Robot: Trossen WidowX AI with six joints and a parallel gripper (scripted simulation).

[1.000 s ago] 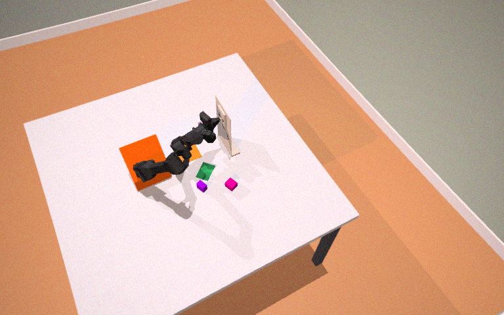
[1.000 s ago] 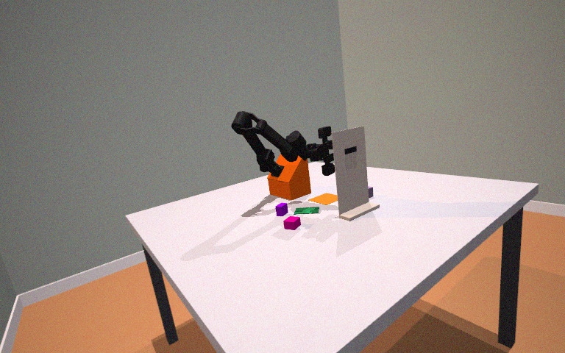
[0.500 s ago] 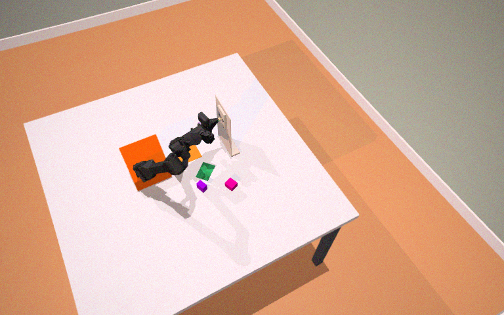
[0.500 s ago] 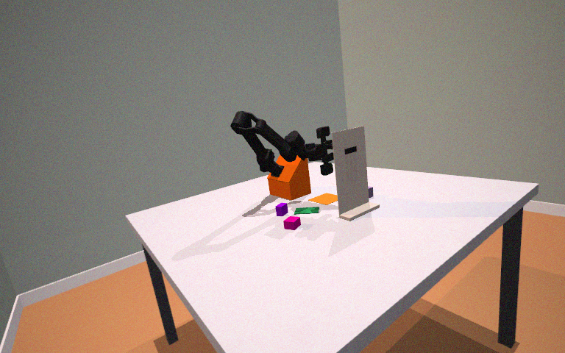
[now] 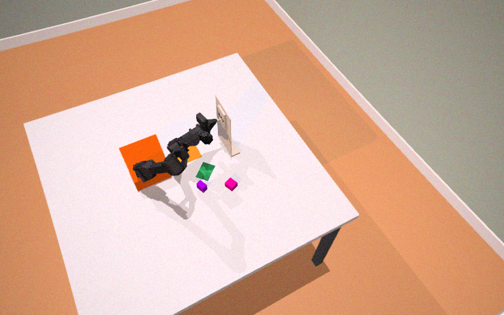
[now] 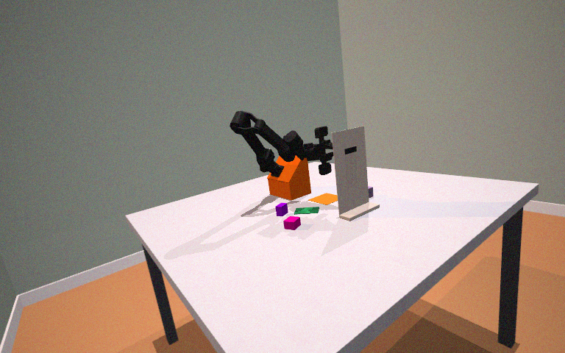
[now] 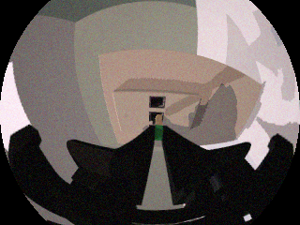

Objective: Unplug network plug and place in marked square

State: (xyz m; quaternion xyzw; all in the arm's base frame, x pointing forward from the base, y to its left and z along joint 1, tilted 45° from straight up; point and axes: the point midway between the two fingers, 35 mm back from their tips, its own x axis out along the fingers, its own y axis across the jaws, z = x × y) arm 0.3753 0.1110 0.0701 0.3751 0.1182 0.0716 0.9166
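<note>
The orange square lies 240 mm below my gripper tip, 160 mm behind it and 40 mm to the left of it. The rest, counted from my gripper tip: network plug (10 mm ahead); then beige panel (90 mm below, 40 mm ahead).
</note>
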